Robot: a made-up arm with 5 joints. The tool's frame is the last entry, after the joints. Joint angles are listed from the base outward.
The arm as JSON. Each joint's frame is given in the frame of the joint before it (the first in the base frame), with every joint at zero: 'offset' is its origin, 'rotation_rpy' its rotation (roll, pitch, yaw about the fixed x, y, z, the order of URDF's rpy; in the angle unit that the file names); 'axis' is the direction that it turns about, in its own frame. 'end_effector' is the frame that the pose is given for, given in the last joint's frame.
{
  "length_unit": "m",
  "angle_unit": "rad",
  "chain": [
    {
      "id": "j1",
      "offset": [
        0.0,
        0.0,
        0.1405
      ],
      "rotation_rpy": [
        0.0,
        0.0,
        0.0
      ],
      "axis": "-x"
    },
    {
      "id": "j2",
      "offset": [
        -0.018,
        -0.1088,
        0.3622
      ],
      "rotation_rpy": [
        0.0,
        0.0,
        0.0
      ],
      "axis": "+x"
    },
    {
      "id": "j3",
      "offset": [
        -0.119,
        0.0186,
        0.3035
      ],
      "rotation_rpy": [
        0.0,
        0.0,
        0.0
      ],
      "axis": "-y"
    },
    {
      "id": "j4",
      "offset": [
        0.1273,
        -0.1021,
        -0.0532
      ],
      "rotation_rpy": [
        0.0,
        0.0,
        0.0
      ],
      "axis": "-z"
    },
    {
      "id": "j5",
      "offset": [
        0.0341,
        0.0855,
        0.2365
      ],
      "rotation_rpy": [
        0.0,
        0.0,
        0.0
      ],
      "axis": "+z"
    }
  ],
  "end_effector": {
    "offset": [
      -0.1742,
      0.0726,
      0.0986
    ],
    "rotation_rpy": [
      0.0,
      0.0,
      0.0
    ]
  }
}
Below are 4 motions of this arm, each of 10 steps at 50 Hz.
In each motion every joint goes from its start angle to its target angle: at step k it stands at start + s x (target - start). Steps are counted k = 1, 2, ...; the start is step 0. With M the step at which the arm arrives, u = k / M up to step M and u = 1 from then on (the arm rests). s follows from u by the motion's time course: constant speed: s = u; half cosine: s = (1 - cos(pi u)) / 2; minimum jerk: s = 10 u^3 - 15 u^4 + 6 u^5.
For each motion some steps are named. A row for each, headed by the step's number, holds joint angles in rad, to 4 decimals.
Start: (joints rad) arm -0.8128 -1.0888 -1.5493 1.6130 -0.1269
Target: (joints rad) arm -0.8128 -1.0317 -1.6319 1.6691 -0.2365
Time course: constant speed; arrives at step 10
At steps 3, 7, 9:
3: -0.8128 -1.0717 -1.5741 1.6298 -0.1598
7: -0.8128 -1.0488 -1.6071 1.6523 -0.2036
9: -0.8128 -1.0374 -1.6236 1.6635 -0.2255

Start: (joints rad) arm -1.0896 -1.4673 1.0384 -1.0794 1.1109
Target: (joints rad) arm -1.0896 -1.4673 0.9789 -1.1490 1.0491
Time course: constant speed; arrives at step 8
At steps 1, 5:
1: -1.0896 -1.4673 1.0310 -1.0881 1.1032
5: -1.0896 -1.4673 1.0012 -1.1229 1.0723

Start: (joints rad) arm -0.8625 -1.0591 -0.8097 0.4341 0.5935
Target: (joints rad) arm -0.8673 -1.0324 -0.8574 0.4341 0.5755
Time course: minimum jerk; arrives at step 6
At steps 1, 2, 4, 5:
1: -0.8627 -1.0582 -0.8114 0.4341 0.5929
2: -0.8635 -1.0535 -0.8197 0.4341 0.5897
4: -0.8663 -1.0380 -0.8474 0.4341 0.5793
5: -0.8671 -1.0333 -0.8557 0.4341 0.5761

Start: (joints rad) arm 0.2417 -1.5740 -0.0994 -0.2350 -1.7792
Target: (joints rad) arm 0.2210 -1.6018 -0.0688 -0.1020 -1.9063
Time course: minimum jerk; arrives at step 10
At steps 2, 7, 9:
2: 0.2405 -1.5756 -0.0976 -0.2273 -1.7866
7: 0.2244 -1.5973 -0.0738 -0.1237 -1.8856
9: 0.2212 -1.6016 -0.0691 -0.1031 -1.9052

